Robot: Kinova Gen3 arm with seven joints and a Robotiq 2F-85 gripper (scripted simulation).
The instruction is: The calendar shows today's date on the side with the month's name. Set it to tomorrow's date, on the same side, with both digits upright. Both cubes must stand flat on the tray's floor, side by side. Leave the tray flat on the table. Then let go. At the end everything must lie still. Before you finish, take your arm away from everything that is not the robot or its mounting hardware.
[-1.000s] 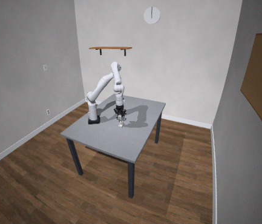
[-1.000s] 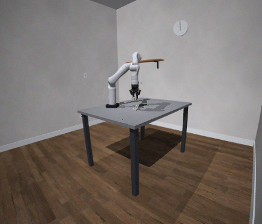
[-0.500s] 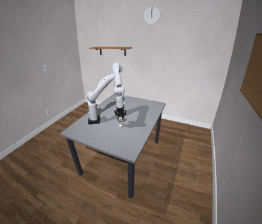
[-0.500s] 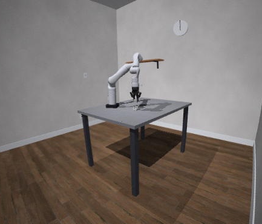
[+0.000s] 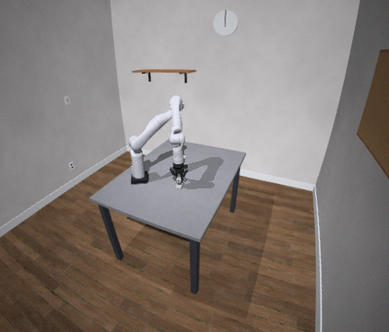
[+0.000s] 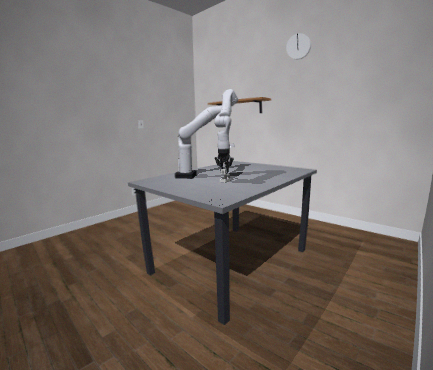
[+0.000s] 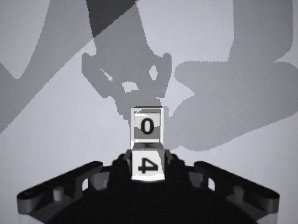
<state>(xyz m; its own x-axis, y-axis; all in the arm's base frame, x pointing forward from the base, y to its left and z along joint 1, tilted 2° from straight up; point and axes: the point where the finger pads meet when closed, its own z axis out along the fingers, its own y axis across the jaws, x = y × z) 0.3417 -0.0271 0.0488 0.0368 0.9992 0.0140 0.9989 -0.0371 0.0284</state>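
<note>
The white digit cube lies 10 mm below my hand. The rest, counted from my hand: calendar tray: 70 mm below, 20 mm to the left.
</note>
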